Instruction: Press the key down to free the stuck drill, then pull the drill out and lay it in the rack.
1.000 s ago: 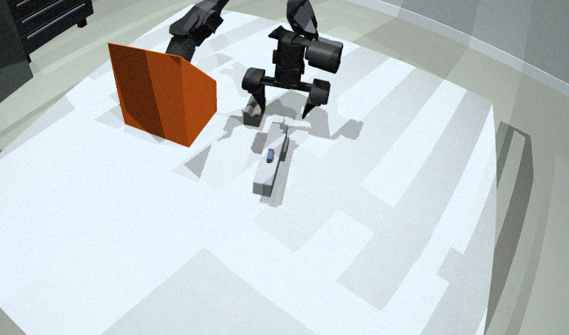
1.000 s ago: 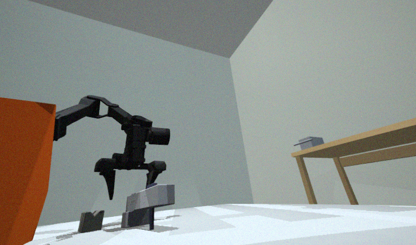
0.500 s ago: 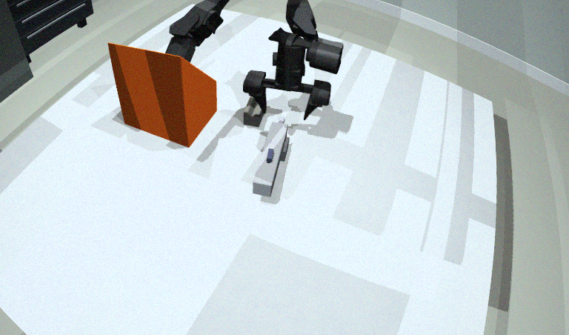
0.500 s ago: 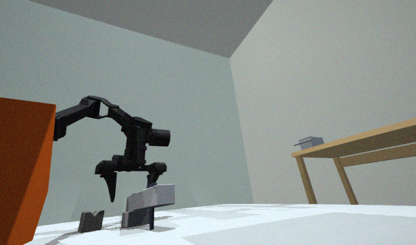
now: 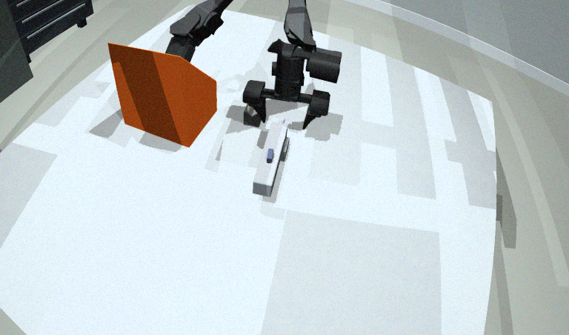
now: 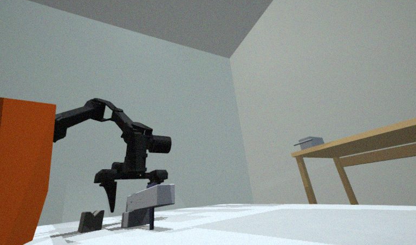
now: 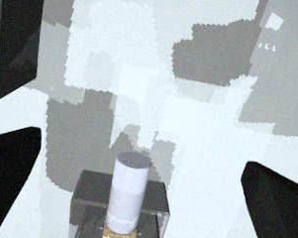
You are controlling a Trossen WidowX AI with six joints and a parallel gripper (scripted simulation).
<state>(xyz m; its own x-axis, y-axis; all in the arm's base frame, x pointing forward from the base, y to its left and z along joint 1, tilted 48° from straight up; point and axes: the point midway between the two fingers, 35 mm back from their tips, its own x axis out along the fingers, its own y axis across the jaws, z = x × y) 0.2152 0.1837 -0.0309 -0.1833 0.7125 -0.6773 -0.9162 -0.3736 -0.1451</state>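
Right now the drill is 2 cm ahead of my gripper tip, 6 cm to the right of it and 2 cm above it. The rest, counted from my gripper tip: blue key 5 cm ahead, 14 cm to the right, 2 cm above; rack 9 cm behind, 2 cm to the left, 2 cm below; housing 4 cm ahead, 11 cm to the right, 1 cm above.
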